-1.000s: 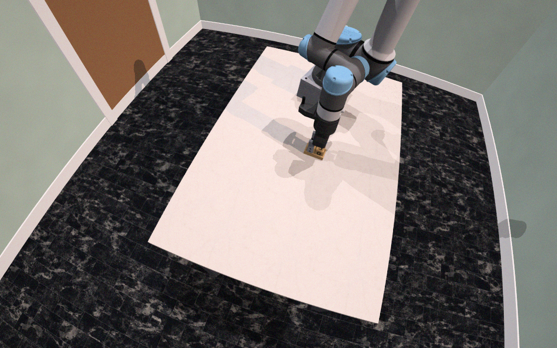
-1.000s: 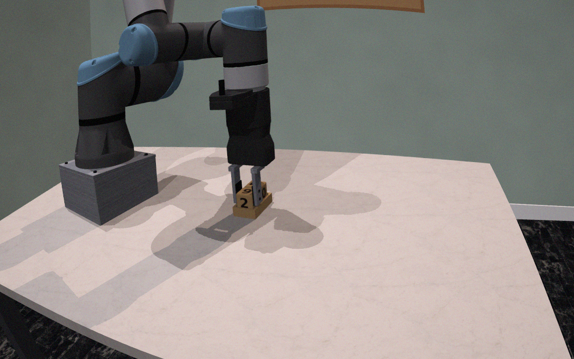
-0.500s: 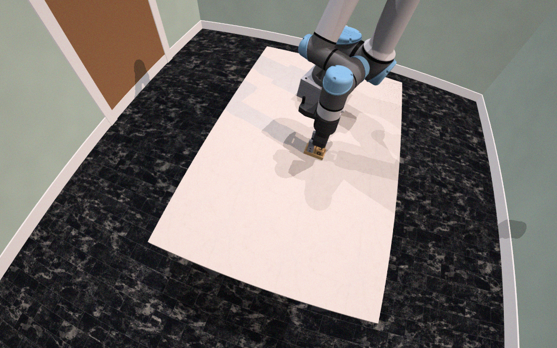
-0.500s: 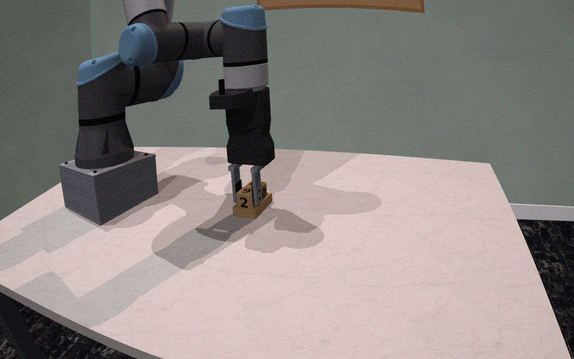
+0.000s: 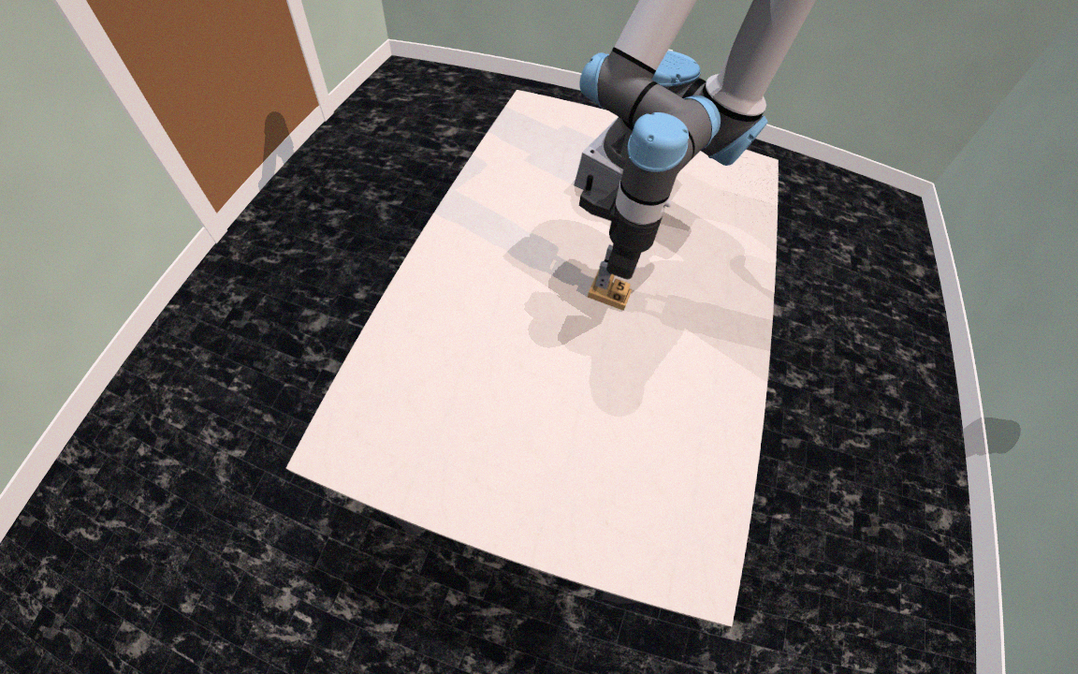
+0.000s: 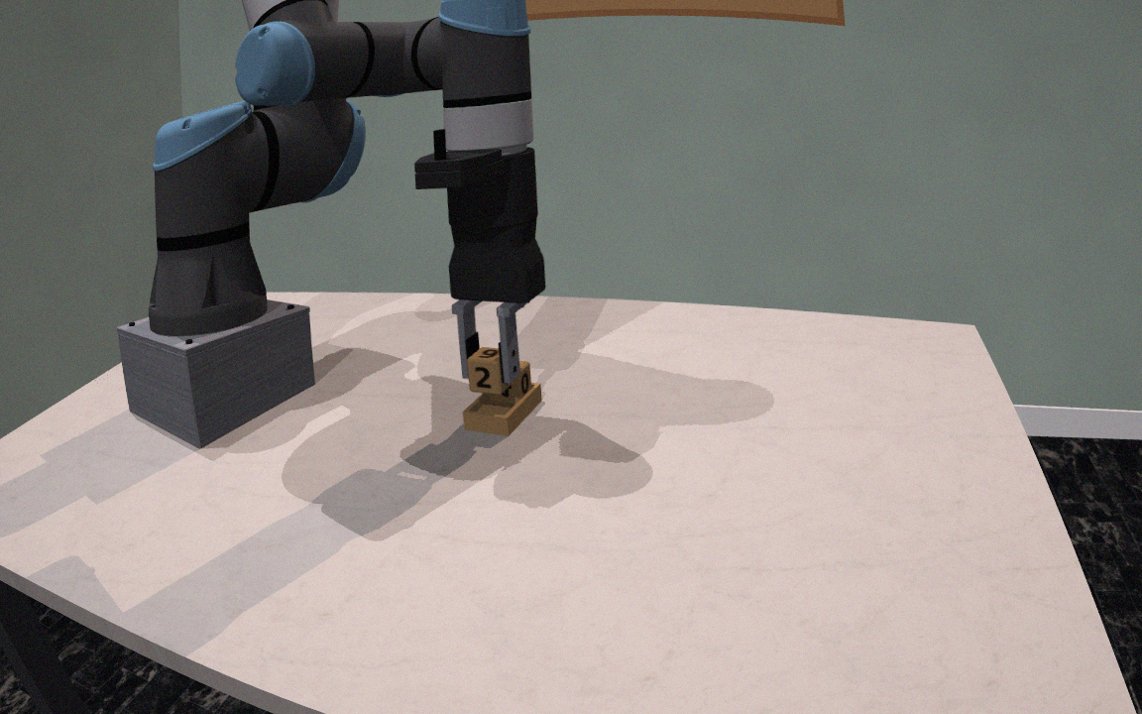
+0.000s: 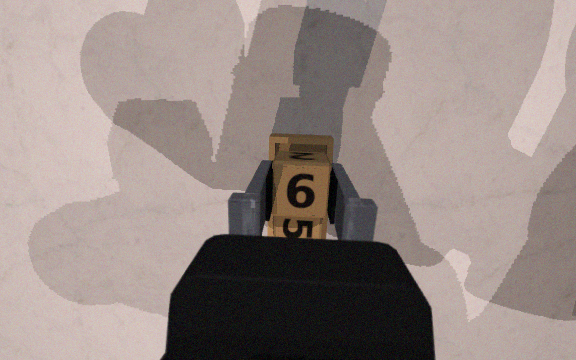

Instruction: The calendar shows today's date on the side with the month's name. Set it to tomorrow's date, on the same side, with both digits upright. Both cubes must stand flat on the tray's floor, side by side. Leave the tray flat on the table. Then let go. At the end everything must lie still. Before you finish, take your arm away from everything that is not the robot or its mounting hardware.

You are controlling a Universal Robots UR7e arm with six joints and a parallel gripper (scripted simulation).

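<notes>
Now: the wooden calendar tray 5 cm below my hand and 2 cm to the left of it.
</notes>
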